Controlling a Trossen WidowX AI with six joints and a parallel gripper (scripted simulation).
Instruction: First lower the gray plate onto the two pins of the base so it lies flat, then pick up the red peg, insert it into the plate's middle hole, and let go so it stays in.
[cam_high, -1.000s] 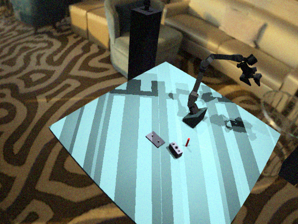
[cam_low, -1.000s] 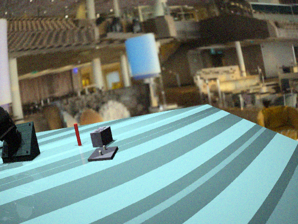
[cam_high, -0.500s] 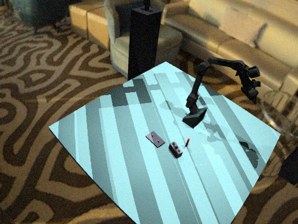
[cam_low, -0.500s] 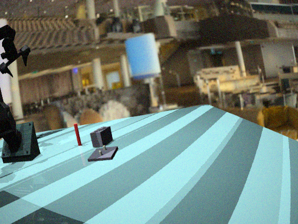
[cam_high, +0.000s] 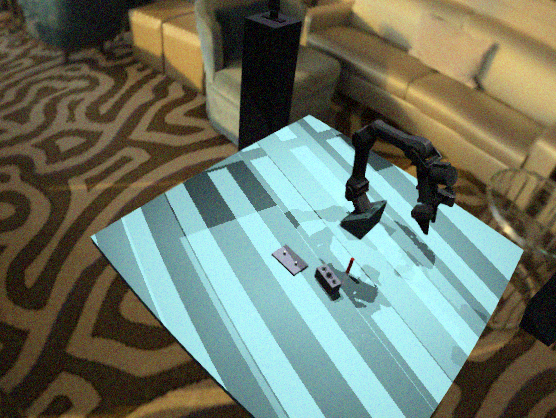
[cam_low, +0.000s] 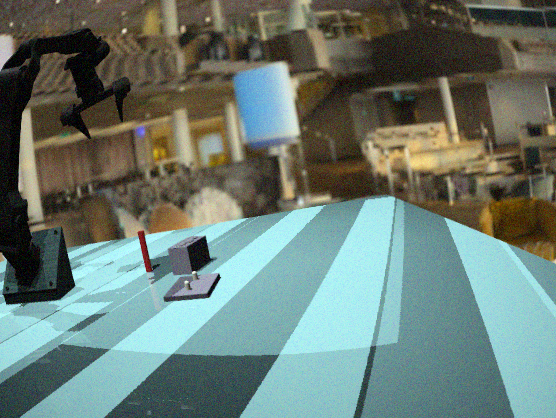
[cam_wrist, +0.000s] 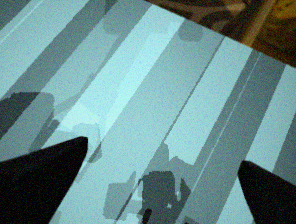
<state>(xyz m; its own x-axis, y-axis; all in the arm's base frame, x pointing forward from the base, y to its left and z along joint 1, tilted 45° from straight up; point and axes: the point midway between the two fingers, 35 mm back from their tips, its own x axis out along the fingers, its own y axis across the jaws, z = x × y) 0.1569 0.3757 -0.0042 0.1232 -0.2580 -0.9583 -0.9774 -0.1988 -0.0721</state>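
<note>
Right now my gripper tip is 270 mm above the gray plate, 200 mm to the left of it and 180 mm short of it. Round my gripper tip: red peg 270 mm below, 180 mm to the right, 90 mm ahead; then flat base 360 mm to the right, 300 mm below, 200 mm ahead.
</note>
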